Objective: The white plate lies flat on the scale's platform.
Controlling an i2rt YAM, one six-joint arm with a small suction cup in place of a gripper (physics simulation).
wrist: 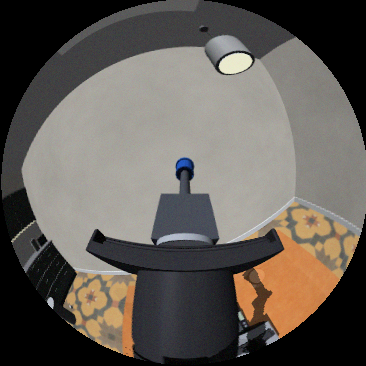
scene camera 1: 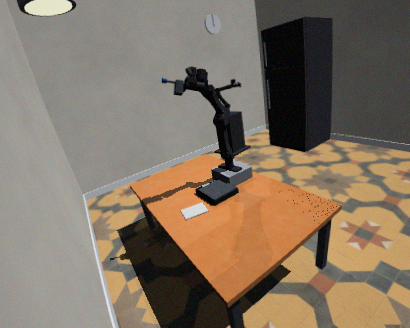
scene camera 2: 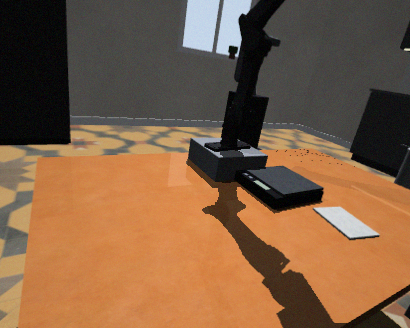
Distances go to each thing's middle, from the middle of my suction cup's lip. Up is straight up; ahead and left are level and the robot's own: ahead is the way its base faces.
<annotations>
I see my suction cup 780 mm above the black scale (scene camera 2: 277, 186), 160 mm past it and 100 mm to the right of it. Also, from my suction cup: white plate (scene camera 2: 352, 228) (800 mm below, 120 mm to the left, 70 mm ahead).
</annotations>
